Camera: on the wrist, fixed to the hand. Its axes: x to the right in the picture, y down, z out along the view.
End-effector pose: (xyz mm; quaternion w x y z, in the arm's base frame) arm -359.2 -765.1 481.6 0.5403 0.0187 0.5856 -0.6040
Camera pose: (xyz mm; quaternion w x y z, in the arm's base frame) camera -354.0 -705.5 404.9 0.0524 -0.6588 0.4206 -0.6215
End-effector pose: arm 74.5 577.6 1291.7 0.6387 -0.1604 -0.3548 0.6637
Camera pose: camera 62.8 609.7 1200.6 0.7552 0.1289 -0.6381 -0.0760
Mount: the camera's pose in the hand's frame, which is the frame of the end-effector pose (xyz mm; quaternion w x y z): 10.5 72.3 -64.2 0.6377 -0.2470 -0.2130 -0.6979
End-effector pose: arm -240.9 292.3 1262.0 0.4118 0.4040 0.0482 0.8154
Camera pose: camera -335.0 268.6 1255.3 0.9417 0.2959 0.0236 0.1584
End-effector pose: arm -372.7 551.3 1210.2 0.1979 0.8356 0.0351 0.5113
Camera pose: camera -433.9 506.5 1271.1 0.6969 0.5683 0.4371 0.0186
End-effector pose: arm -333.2 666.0 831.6 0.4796 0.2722 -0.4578 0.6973
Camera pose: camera -399.9 719.4 785.1 0.7622 0.5231 -0.3764 -0.0611
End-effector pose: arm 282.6 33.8 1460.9 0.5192 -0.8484 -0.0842 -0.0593
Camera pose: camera 306.8 -54.8 1429.0 0.0622 -0.6231 -0.7417 -0.2402
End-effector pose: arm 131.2 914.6 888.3 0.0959 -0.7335 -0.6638 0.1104
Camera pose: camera 219.6 918.2 928.6 0.1843 0.0047 0.9828 0.0042
